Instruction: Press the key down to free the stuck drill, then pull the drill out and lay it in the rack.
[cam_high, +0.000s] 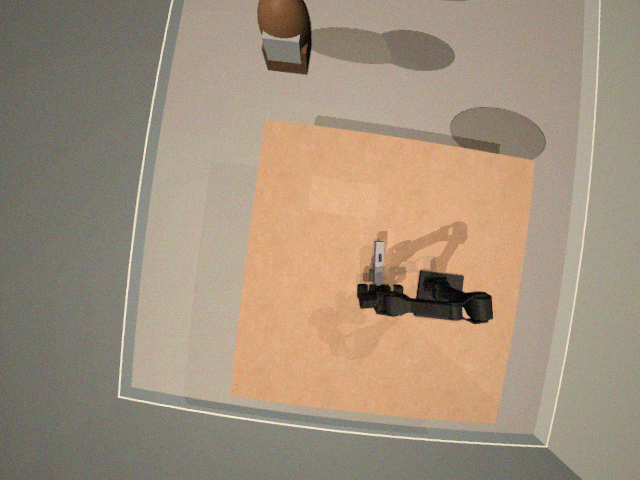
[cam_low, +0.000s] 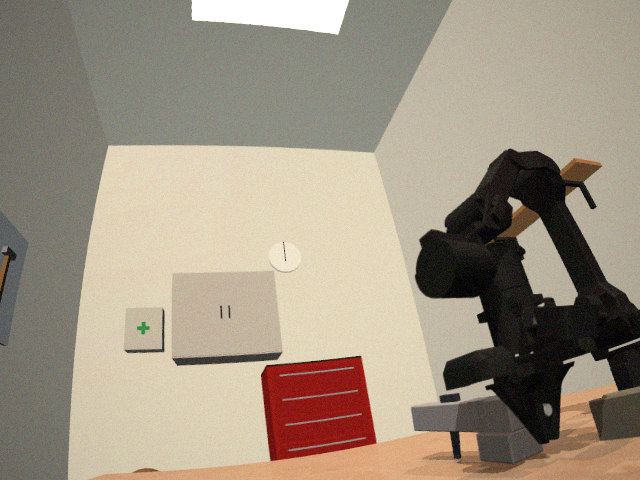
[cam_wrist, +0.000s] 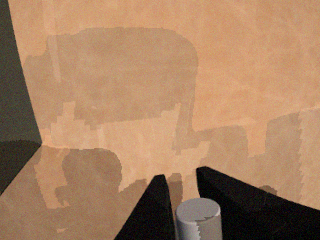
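Now: the drill 50 mm to the right of my gripper tip and 40 mm above it. The rest, counted from my gripper tip: dark key (140 mm to the right, 40 mm above, 10 mm ahead); then rack (80 mm behind, 50 mm to the left).
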